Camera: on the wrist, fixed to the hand. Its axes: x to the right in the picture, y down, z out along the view.
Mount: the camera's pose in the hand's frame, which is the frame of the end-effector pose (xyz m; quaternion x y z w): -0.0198 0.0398 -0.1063 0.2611 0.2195 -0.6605 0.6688
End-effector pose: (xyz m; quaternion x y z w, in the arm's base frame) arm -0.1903 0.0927 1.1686 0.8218 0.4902 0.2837 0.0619
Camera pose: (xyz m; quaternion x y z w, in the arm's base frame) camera -0.2227 0.0369 1.2641 -0.1797 -0.9584 -0.2013 0.0934
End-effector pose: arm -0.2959 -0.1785 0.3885 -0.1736 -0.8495 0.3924 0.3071
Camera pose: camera -0.2089 -0.1044 0.4036 0.4390 -0.5129 0.2433 0.6964
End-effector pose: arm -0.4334 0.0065 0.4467 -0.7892 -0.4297 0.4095 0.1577
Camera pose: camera -0.3343 -0.0217 0.4983 -0.2927 -0.6671 0.1087 0.6763
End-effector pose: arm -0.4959 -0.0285 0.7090 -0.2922 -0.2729 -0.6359 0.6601
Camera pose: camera -0.4582 -0.0921 0.6207 0.2968 -0.3967 -0.8542 0.1577
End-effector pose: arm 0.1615 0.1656 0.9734 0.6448 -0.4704 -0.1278 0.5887
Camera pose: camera 0.2094 0.2539 1.0298 0.9238 0.2072 -0.2100 0.2442
